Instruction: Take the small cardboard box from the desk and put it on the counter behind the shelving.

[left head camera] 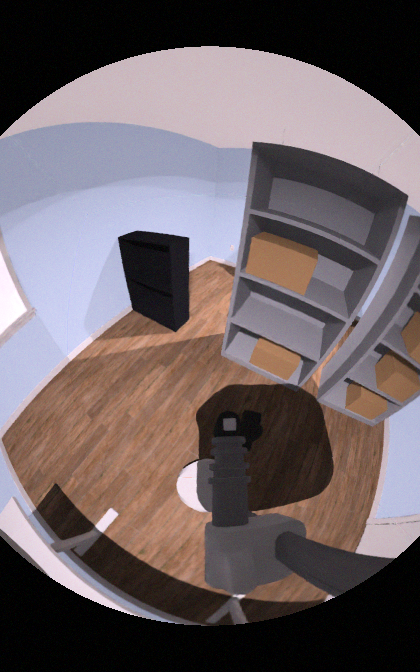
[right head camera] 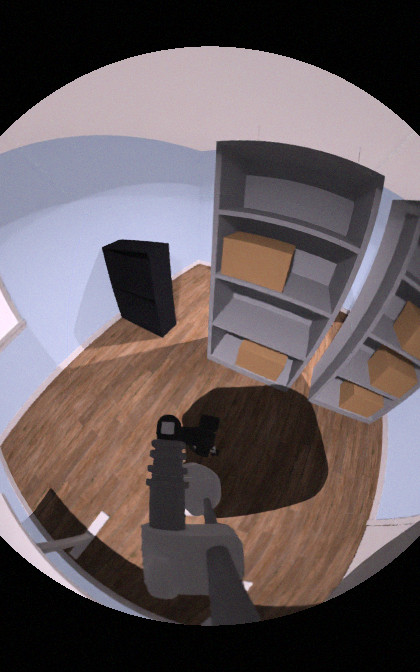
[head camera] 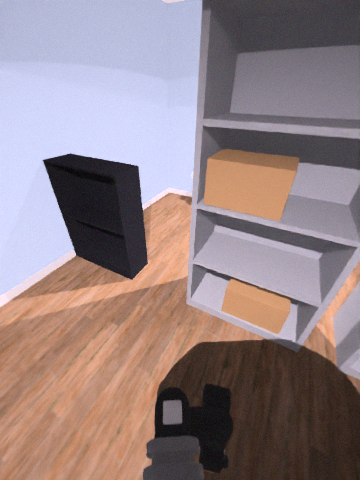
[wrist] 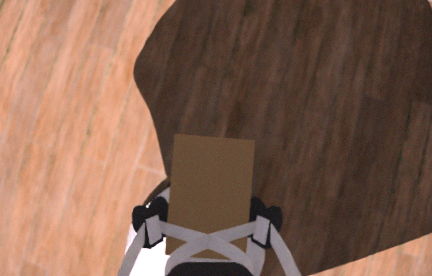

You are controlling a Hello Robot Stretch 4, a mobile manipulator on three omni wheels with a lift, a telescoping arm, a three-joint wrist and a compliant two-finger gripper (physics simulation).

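Frame: origin at the robot's base, x ahead, y left, z up, level; millimetres.
Seen in the pictures: gripper, between the fingertips: (wrist: 207,213).
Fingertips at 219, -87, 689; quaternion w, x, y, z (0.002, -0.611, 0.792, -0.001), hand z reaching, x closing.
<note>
Offsets run from my fingertips to a thing's middle, as dx, dy, dz.
The small cardboard box @[+21, -7, +25] (wrist: 211,185) is a plain brown block in the wrist view, at the lower middle. My gripper (wrist: 207,213) is shut on it, with one dark fingertip pad against each side, and holds it above the floor. In the head views the fingers and the held box are hidden below the wrist. A tall grey shelving unit (head camera: 199,165) (left head camera: 242,240) (right head camera: 215,240) stands ahead, right of the arm. A second grey shelving unit (left head camera: 345,345) (right head camera: 350,345) stands beside it on the right. The counter behind the shelving does not show clearly.
A low black cabinet (head camera: 132,225) (left head camera: 180,285) (right head camera: 161,290) stands by the blue wall on the left. Larger cardboard boxes @[+1065, -392, +410] (head camera: 247,185) (left head camera: 281,262) (right head camera: 257,261) sit on the shelves. A narrow gap with floor lies between the two shelving units. A white-legged desk edge shows at the lower left of the side head views.
</note>
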